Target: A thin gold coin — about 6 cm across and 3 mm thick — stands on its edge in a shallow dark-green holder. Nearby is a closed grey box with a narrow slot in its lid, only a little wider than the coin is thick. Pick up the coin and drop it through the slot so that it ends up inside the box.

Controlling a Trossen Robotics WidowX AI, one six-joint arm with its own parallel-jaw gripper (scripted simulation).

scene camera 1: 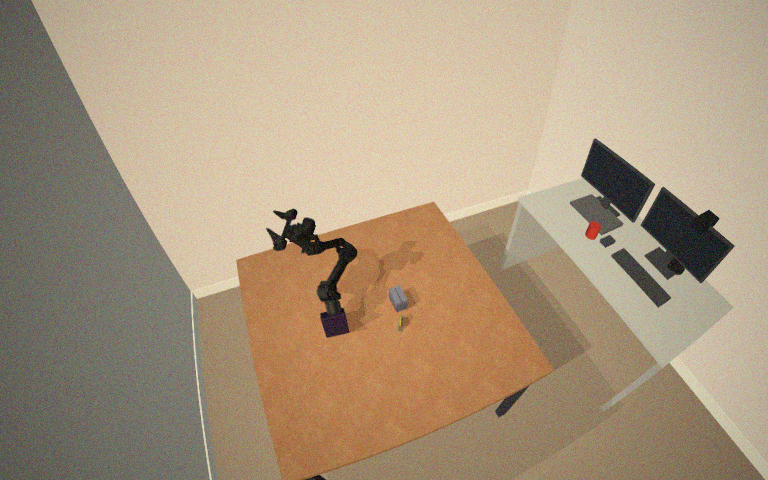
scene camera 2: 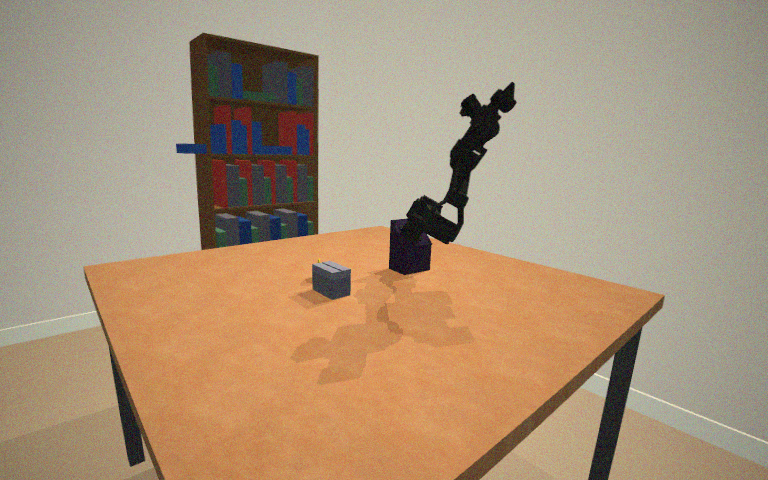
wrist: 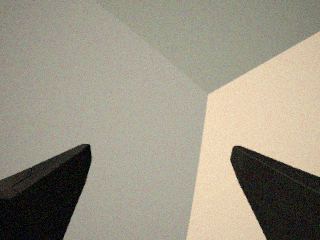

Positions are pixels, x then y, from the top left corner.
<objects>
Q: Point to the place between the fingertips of my gripper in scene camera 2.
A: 506,89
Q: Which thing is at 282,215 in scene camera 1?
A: My gripper.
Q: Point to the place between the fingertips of my gripper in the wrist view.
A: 163,152
</objects>
